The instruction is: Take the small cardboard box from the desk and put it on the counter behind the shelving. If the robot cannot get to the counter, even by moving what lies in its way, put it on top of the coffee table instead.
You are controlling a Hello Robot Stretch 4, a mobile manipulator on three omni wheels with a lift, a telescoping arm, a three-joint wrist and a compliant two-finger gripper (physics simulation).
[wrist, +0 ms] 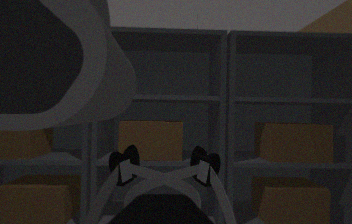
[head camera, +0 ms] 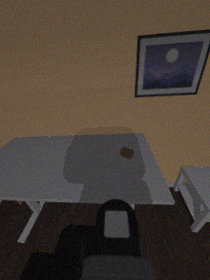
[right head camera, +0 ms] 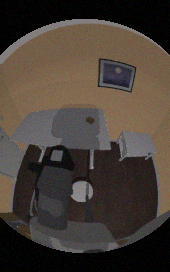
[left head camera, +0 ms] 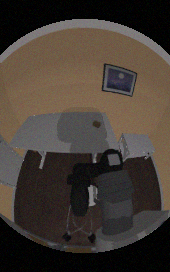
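Where they show: gripper, fingertip midpoint: (wrist: 165,158); robot's base, link origin: (right head camera: 81,190).
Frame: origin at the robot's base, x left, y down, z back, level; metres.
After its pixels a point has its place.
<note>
The small cardboard box (head camera: 127,152) @[z -0.805, x -0.101, y -0.972 m] (left head camera: 96,124) @[z -0.796, x -0.098, y -0.963 m] (right head camera: 90,120) @[z -0.796, x -0.109, y -0.966 m] lies on the right part of the desk (head camera: 35,170) @[z -0.677, x 0.604, y -0.923 m] (left head camera: 40,135) @[z -0.656, x 0.605, y -0.923 m] (right head camera: 32,132) @[z -0.622, x 0.670, y -0.922 m], inside a broad shadow. My gripper (wrist: 165,158) @[z 0.137, x 0.094, y -1.248 m] is open, with nothing between its fingertips. It faces the grey shelving (wrist: 232,115) @[z 1.343, x 0.571, y -1.288 m], away from the desk. The raised arm and wrist parts show in front of the desk in the head views and cover part of its front edge. The coffee table (head camera: 200,173) @[z -1.064, x -1.005, y -0.423 m] (left head camera: 137,142) @[z -0.880, x -1.180, y -0.422 m] (right head camera: 140,141) @[z -0.877, x -1.275, y -0.422 m] is the low white table right of the desk. The counter behind the shelving does not show.
Larger cardboard boxes (wrist: 151,141) @[z 1.380, x 0.014, y -1.097 m] (wrist: 297,144) @[z 1.349, x 1.042, y -1.092 m] stand on the shelves. A large rounded grey robot part (wrist: 95,65) @[z 0.029, x 0.045, y -1.332 m] covers the upper left of the wrist view. A framed picture (head camera: 172,64) @[z -1.209, x -0.494, y -1.538 m] (left head camera: 119,80) @[z -1.210, x -0.470, y -1.509 m] (right head camera: 116,75) @[z -1.211, x -0.471, y -1.505 m] hangs on the wall. A pale panel (left head camera: 7,165) @[z -0.237, x 1.750, y -0.418 m] stands at the far left.
</note>
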